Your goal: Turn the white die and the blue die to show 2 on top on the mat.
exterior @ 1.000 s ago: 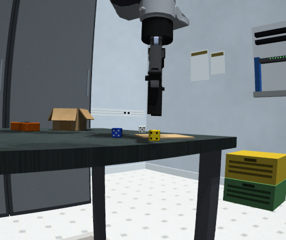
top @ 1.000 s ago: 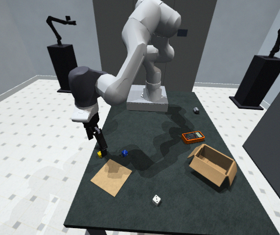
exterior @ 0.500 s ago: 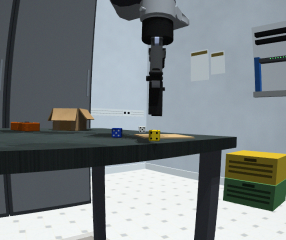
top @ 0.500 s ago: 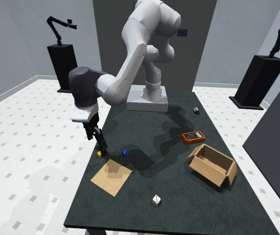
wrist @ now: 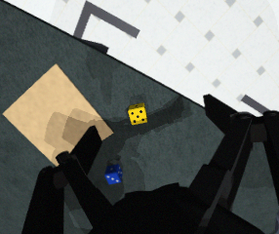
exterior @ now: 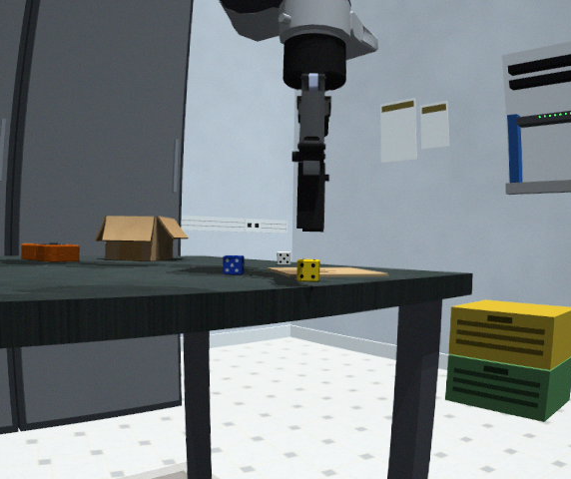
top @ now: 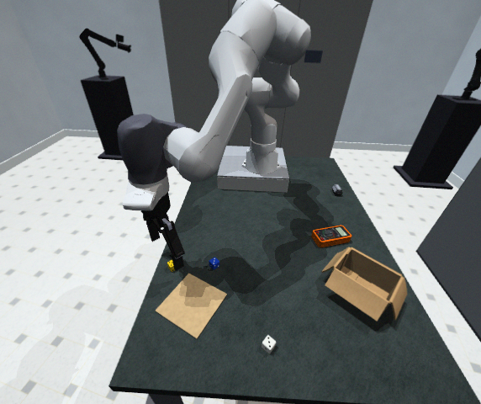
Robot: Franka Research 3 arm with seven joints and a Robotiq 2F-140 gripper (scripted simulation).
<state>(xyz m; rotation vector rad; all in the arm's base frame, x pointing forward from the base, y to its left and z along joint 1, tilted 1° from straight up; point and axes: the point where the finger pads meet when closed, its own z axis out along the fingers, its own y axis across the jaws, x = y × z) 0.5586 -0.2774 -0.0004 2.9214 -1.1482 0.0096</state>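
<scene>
Right now the yellow die is 10 mm ahead of my hand, 20 mm to the left of it and 60 mm below it. From my hand the other things lie so: tan mat 120 mm ahead, 100 mm to the left, 70 mm below; then blue die 10 mm behind, 140 mm to the left, 60 mm below; then white die 210 mm ahead, 320 mm to the left, 60 mm below.
</scene>
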